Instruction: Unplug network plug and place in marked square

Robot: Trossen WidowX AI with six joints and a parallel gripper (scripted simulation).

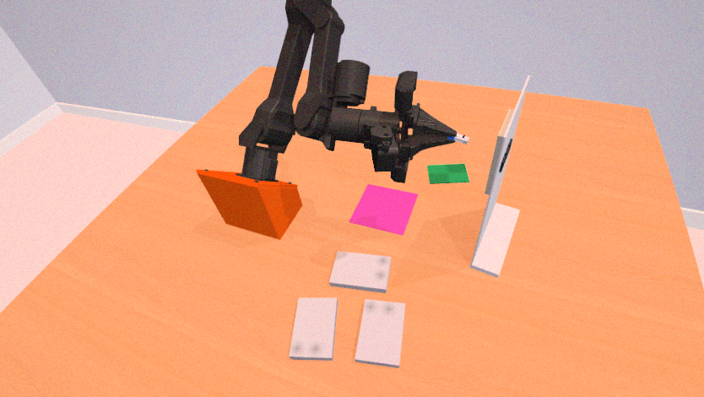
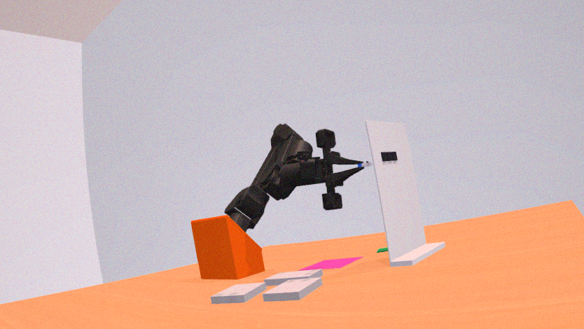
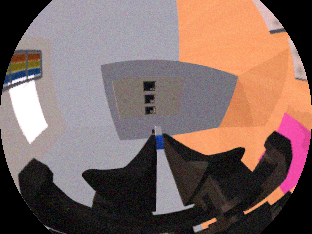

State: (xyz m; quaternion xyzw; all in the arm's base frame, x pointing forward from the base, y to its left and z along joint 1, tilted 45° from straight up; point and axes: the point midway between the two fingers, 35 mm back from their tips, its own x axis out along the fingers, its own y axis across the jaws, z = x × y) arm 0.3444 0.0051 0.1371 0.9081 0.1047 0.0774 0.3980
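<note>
My gripper tip is 130 mm past the magenta square and 220 mm above it. From my gripper tip the other things lie so: upright white panel 90 mm ahead, 10 mm to the right, 80 mm below; network plug 10 mm ahead.
</note>
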